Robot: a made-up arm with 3 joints. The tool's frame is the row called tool.
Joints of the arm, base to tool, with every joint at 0 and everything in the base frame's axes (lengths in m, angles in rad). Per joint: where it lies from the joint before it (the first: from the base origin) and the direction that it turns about. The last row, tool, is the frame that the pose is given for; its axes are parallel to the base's.
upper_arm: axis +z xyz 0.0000 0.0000 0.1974
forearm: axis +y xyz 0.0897 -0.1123 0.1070
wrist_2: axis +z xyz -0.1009 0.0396 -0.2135
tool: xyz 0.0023 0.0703 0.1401
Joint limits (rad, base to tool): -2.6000..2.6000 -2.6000..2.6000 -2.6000..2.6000
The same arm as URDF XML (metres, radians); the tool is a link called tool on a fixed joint. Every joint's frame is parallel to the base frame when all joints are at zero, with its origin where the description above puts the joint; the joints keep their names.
<robot name="arm">
<joint name="upper_arm" type="revolute"><parent link="base"/><child link="link1"/><origin xyz="0 0 0.1974" rpy="0 0 0"/><axis xyz="0 0 1"/><limit lower="-2.6" upper="2.6"/></joint>
<joint name="forearm" type="revolute"><parent link="link1"/><child link="link2"/><origin xyz="0.0897 -0.1123 0.107" rpy="0 0 0"/><axis xyz="0 1 0"/><limit lower="-2.6" upper="2.6"/></joint>
<joint name="wrist_2" type="revolute"><parent link="link2"/><child link="link3"/><origin xyz="-0.1009 0.0396 -0.2135" rpy="0 0 0"/><axis xyz="0 0 1"/><limit lower="-2.6" upper="2.6"/></joint>
<joint name="tool_fixed" type="fixed"><parent link="link3"/><child link="tool"/><origin xyz="0.0023 0.0703 0.1401" rpy="0 0 0"/></joint>
<link name="base"/>
<link name="link1"/>
<link name="link2"/>
<link name="link3"/>
<link name="tool"/>
</robot>

